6 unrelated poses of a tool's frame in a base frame.
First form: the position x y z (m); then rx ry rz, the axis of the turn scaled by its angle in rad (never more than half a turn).
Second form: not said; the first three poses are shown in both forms.
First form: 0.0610 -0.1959 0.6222 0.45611 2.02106 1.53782
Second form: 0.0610 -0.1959 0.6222 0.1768 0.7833 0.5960 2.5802
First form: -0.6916 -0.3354 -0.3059 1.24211 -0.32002 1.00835
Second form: -0.6916 -0.3354 -0.3059 0.7613 -0.1961 0.6180 1.6316
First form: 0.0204 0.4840 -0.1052 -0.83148 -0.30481 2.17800
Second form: 0.0204 0.4840 -0.1052 -0.3536 -0.1296 0.9264 2.3512
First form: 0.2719 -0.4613 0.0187 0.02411 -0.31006 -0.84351
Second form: 0.2719 -0.4613 0.0187 0.0268 -0.3449 -0.9383 0.8990
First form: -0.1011 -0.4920 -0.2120 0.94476 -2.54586 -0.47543
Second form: -0.1011 -0.4920 -0.2120 0.3427 -0.9235 -0.1725 2.7568
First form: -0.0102 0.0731 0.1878 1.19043 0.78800 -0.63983
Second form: -0.0102 0.0731 0.1878 0.7609 0.5037 -0.4090 1.5644
